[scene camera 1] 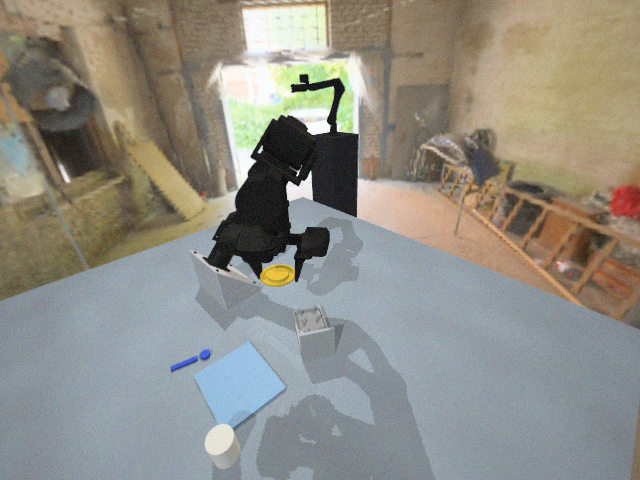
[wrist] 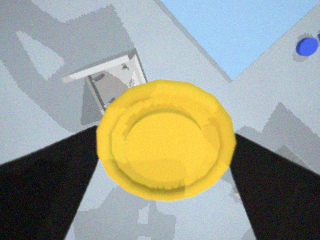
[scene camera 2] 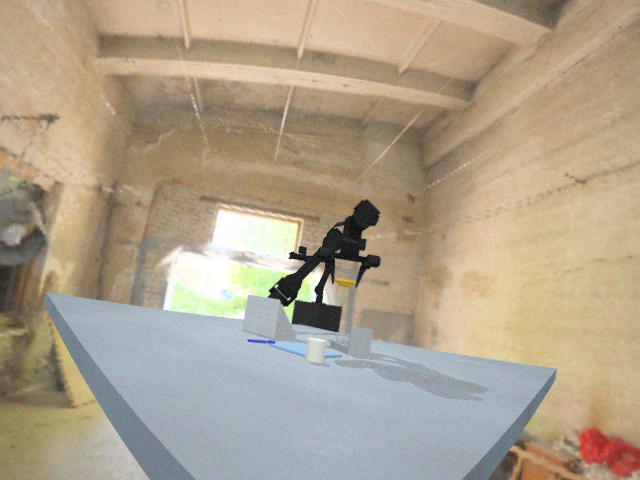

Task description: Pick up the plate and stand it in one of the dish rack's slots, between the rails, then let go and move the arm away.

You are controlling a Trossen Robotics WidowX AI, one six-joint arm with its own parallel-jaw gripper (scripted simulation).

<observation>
My gripper [scene camera 1: 278,279] holds a yellow plate [wrist: 166,140]. Further things: a grey dish rack [wrist: 109,78] and a light blue mat [scene camera 1: 235,387].
My gripper also shows in the wrist view [wrist: 165,137] and in scene camera 2 [scene camera 2: 344,285].
</observation>
